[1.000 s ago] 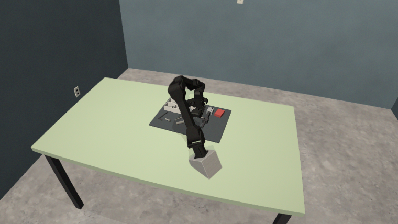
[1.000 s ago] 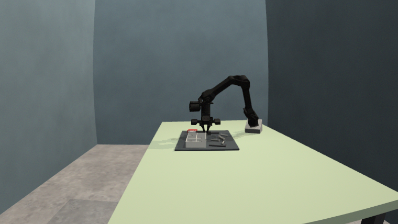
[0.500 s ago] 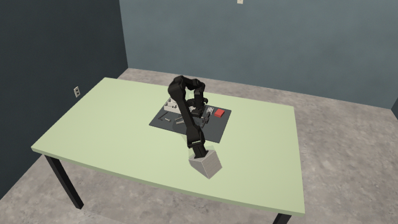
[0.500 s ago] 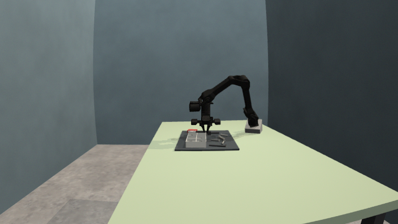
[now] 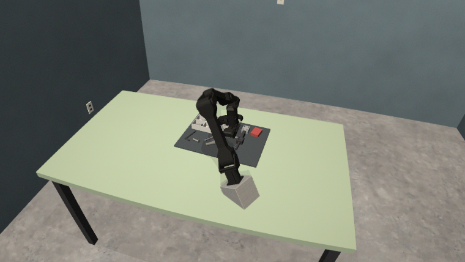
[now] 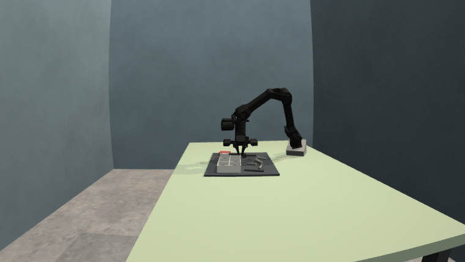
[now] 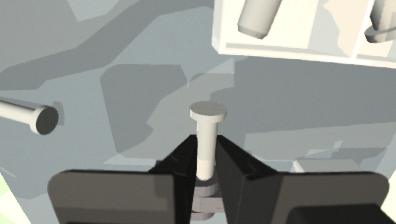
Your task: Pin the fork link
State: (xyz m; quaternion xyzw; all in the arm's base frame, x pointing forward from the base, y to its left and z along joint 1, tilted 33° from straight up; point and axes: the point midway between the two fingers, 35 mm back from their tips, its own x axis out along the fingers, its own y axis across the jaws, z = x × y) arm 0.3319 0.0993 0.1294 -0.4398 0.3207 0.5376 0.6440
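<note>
My gripper is now 40 mm to the left of the eye plate, 30 mm above it and 20 mm short of it. Also, from my hand: red block (100 mm to the right, 100 mm ahead, 40 mm below); white parts box (160 mm to the left, 40 mm below, 40 mm ahead); mat (60 mm to the left, 50 mm below, 10 mm behind).
</note>
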